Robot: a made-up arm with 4 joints.
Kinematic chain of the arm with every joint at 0, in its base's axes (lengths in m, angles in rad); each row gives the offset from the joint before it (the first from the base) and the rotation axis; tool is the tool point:
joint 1: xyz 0 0 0.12 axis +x
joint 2: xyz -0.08 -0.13 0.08 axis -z
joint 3: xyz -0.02 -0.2 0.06 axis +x
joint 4: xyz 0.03 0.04 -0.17 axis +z
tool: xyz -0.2 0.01 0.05
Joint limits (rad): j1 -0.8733..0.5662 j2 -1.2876..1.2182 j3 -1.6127..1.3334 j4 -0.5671..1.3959
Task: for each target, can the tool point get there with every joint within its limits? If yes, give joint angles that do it. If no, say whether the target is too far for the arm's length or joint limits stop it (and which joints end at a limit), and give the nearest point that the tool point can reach.
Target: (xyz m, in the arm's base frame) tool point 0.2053 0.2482 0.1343
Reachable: no: joint limits stop it (at a limit: joint 1, joint 2, joint 4) | nearest point -0.1370 0.1311 0.2137 | short by 0.370 m
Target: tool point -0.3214 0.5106 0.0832
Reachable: no: joint limits stop it (at a limit: joint 1, joint 2, joint 3) | nearest point -0.1943 0.1800 0.2499 | short by 0.391 m
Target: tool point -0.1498 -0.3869 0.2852
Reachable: yes | joints -0.3838 -0.2925 0.1698 0.6899
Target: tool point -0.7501 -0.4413 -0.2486
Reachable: no: too far | nearest point -0.4028 -0.3283 -0.0012 | short by 0.441 m
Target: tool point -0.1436 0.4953 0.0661
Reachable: no: joint limits stop it (at a limit: joint 1, joint 2, joint 3) | nearest point -0.1896 0.1869 0.2610 | short by 0.368 m
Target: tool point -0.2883 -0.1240 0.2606
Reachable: yes | joints -0.4313 0.2690 0.8077 0.1197
